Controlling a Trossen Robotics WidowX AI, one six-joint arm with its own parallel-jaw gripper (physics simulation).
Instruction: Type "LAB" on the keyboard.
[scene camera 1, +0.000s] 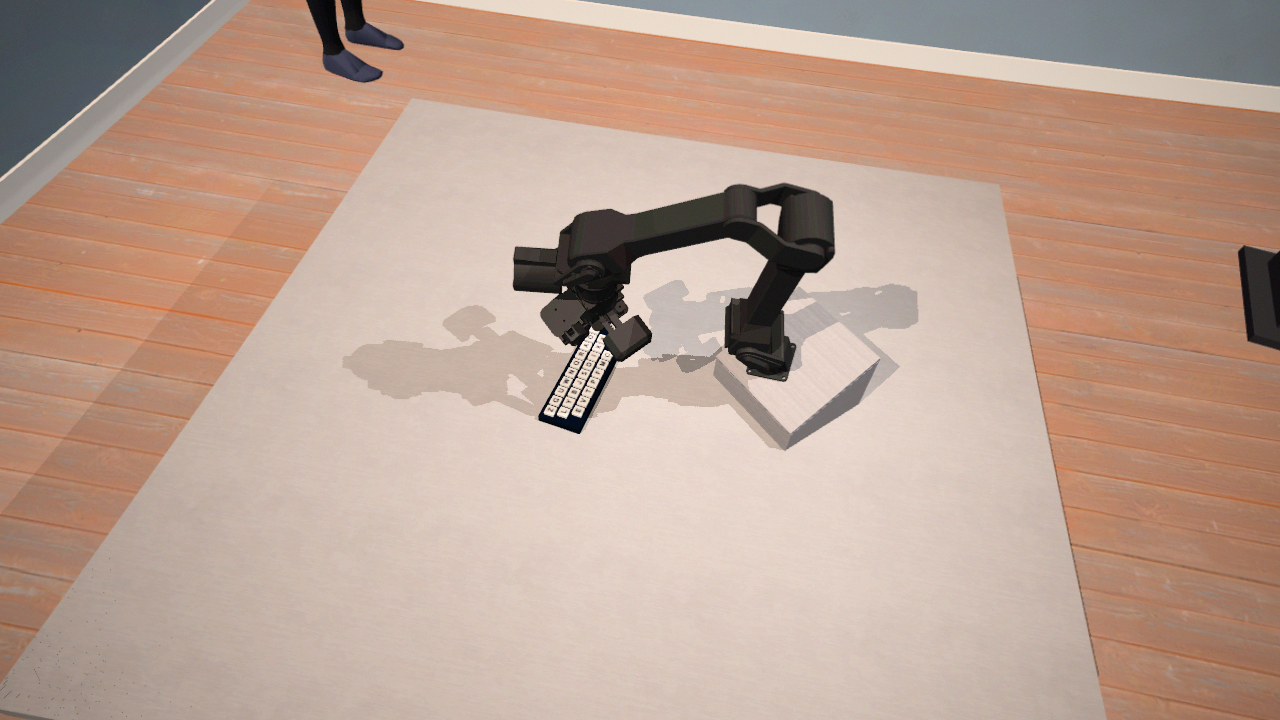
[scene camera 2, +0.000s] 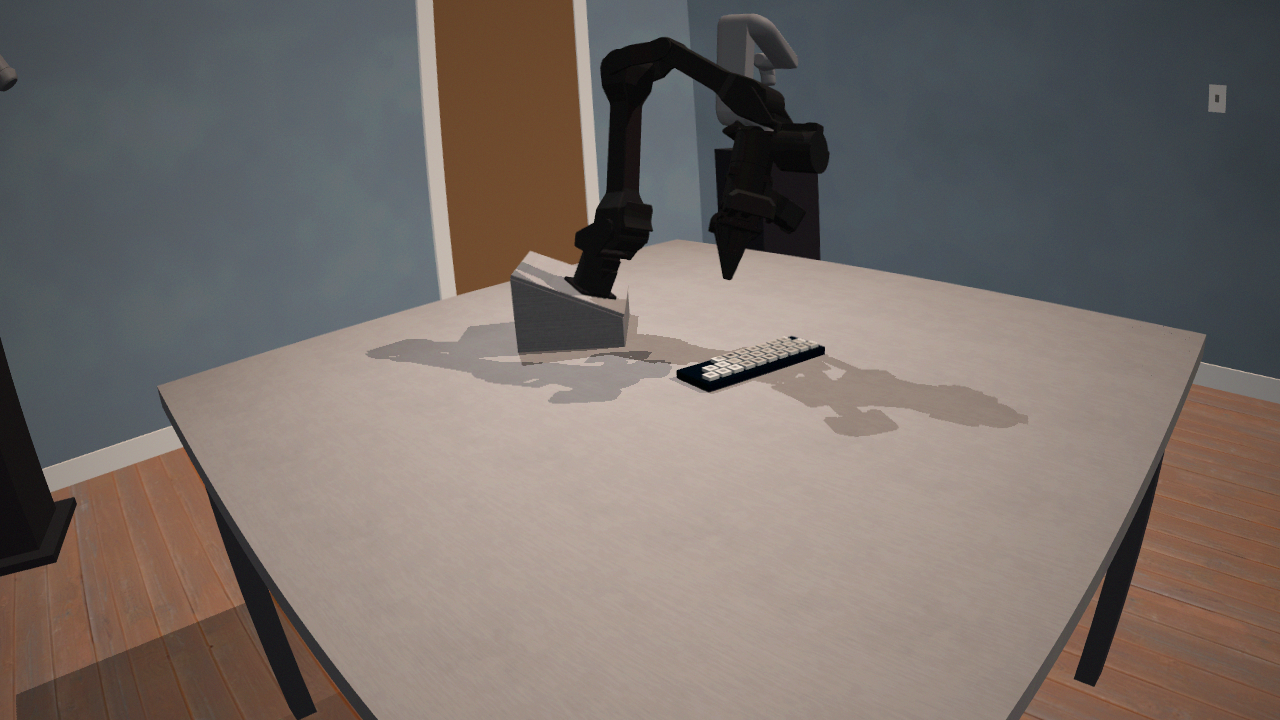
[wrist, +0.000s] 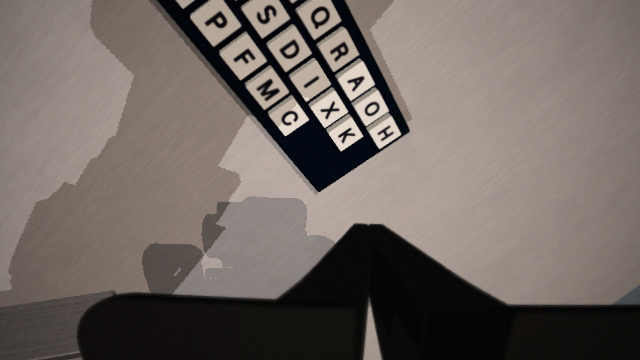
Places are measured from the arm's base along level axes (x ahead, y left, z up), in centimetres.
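Pixels of known places: gripper, between the fingertips: (scene camera 1: 600, 315) (scene camera 2: 727, 279) (wrist: 367, 238); arm's base, origin of its link: (scene camera 1: 771, 359) (scene camera 2: 589, 289).
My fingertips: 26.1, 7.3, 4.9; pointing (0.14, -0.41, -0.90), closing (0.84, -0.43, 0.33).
Observation:
Ahead of a thing's pixels: the offset from my fingertips to its top centre, as dx, dy, dz. "pt": to the spot under its first point. Level surfaces: height alone.
The keyboard @(+1.1, +3.3, -10.7) (scene camera 1: 575, 380) (scene camera 2: 753, 360) is dark with white keys and lies flat on the table. In the wrist view, one end of the keyboard @(pt -0.7, -5.6, -11.2) (wrist: 320, 165) shows at the top, with the A key @(+3.4, -1.6, -10.7) (wrist: 356, 82) near its right edge; the L and B keys do not show there. In scene camera 1 the arm hides the keyboard's far end. My gripper (scene camera 2: 728, 275) (wrist: 367, 238) is shut and empty, its tips together. It points down and hangs above the table, clear of the keyboard, beyond the end with the H and K keys in the wrist view.
The table @(dz -12.3) (scene camera 1: 537, 573) (scene camera 2: 581, 537) bears a wedge-shaped block (scene camera 1: 832, 376) (scene camera 2: 568, 313), on which the arm's base is mounted, beside the keyboard. Shadows of the arm fall across the table and around the keyboard. A person's feet (scene camera 1: 353, 64) show on the floor past the far table edge.

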